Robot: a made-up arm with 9 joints. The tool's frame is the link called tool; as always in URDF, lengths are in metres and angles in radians. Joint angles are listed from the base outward.
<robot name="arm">
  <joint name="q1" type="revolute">
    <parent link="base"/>
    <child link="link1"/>
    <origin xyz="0 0 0.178"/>
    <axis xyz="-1 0 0"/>
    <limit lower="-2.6" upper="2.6"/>
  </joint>
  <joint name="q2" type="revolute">
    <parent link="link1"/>
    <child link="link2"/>
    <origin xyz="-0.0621 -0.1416 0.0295"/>
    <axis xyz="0 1 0"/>
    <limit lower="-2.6" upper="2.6"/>
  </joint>
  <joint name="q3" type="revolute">
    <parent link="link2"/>
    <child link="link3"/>
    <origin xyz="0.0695 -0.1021 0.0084"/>
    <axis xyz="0 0 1"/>
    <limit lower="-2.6" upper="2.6"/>
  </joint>
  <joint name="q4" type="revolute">
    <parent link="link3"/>
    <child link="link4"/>
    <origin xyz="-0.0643 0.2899 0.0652"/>
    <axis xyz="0 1 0"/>
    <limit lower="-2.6" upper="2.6"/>
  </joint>
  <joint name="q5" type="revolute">
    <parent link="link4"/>
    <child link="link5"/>
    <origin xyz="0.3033 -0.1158 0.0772"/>
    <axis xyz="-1 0 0"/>
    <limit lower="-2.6" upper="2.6"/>
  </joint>
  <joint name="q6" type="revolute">
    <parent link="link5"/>
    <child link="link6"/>
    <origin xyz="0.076 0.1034 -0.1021"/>
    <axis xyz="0 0 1"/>
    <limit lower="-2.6" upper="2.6"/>
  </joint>
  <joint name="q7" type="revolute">
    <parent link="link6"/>
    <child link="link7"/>
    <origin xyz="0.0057 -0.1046 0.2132"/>
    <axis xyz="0 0 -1"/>
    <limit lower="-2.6" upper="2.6"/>
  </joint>
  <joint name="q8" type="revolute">
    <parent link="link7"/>
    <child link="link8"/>
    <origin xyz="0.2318 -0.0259 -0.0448"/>
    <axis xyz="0 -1 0"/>
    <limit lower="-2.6" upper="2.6"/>
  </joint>
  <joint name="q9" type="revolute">
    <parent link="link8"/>
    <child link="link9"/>
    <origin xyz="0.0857 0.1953 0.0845"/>
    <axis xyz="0 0 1"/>
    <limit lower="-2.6" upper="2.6"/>
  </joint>
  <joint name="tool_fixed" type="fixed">
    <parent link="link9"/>
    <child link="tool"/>
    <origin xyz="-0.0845 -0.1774 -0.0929"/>
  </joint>
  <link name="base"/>
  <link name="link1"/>
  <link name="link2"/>
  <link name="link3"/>
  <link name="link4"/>
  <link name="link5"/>
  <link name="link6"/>
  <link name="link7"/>
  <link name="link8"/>
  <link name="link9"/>
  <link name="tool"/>
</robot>
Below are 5 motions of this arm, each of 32 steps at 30 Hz.
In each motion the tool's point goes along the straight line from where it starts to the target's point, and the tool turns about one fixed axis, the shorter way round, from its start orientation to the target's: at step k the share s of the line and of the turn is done. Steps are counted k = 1, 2, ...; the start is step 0. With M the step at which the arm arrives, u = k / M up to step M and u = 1 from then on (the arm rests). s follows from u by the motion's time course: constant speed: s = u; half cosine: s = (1 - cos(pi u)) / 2; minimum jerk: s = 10 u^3 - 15 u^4 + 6 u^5.
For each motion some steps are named. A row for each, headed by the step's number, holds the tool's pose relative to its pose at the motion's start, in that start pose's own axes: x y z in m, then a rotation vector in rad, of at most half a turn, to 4 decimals.
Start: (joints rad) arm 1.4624 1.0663 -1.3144 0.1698 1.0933 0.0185 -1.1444 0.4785 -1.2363
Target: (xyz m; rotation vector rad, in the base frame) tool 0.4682 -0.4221 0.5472 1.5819 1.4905 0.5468
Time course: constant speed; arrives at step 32
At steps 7, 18, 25, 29, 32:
7: 0.0298 -0.0087 0.0848 0.0125 -0.1115 -0.4620
18: 0.0765 -0.0224 0.2181 0.0322 -0.2867 -1.1880
25: 0.1063 -0.0311 0.3029 0.0447 -0.3983 -1.6499
29: 0.1233 -0.0361 0.3514 0.0518 -0.4620 -1.9139
32: 0.1361 -0.0398 0.3878 0.0572 -0.5098 -2.1119

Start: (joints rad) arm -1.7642 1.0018 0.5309 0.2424 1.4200 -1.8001 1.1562 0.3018 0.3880
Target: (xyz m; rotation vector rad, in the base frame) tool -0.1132 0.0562 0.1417 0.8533 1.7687 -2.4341
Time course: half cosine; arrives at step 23
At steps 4, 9, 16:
4: -0.0177 0.0019 -0.0022 -0.0116 0.0785 -0.1175
9: -0.0810 0.0089 -0.0099 -0.0531 0.3586 -0.5368
16: -0.1921 0.0211 -0.0234 -0.1258 0.8500 -1.2725

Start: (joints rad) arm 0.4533 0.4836 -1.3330 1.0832 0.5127 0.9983 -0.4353 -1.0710 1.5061
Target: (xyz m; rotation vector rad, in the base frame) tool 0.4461 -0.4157 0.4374 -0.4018 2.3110 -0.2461
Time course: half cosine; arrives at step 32
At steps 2, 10, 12, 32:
2: 0.0030 0.0071 -0.0019 0.0013 0.0014 -0.0240
10: 0.0686 0.1640 -0.0447 0.0292 0.0314 -0.5551
12: 0.0953 0.2278 -0.0621 0.0406 0.0436 -0.7711
32: 0.3089 0.7380 -0.2011 0.1314 0.1413 -2.4983

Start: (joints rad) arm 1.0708 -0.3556 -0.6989 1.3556 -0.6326 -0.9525 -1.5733 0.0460 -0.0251
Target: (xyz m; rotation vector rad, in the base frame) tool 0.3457 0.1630 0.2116 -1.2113 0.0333 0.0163
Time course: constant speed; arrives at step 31
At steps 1, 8, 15, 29, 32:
1: -0.0084 0.0089 -0.0055 -0.0453 -0.0121 0.0098
8: -0.0669 0.0714 -0.0444 -0.3626 -0.0969 0.0783
15: -0.1253 0.1339 -0.0832 -0.6798 -0.1817 0.1467
29: -0.2423 0.2589 -0.1609 -1.3144 -0.3513 0.2837
32: -0.2590 0.2768 -0.1720 -1.4050 -0.3755 0.3033

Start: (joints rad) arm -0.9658 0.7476 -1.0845 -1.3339 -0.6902 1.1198 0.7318 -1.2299 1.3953
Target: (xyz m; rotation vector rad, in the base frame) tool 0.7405 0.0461 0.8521 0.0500 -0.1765 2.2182
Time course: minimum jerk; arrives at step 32
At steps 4, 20, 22, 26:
4: 0.0078 0.0062 0.0022 -0.0092 0.0096 0.0117
20: 0.3541 0.2778 0.1005 -0.4159 0.4328 0.5278
22: 0.4006 0.3143 0.1137 -0.4705 0.4896 0.5971
26: 0.4647 0.3646 0.1319 -0.5458 0.5680 0.6927

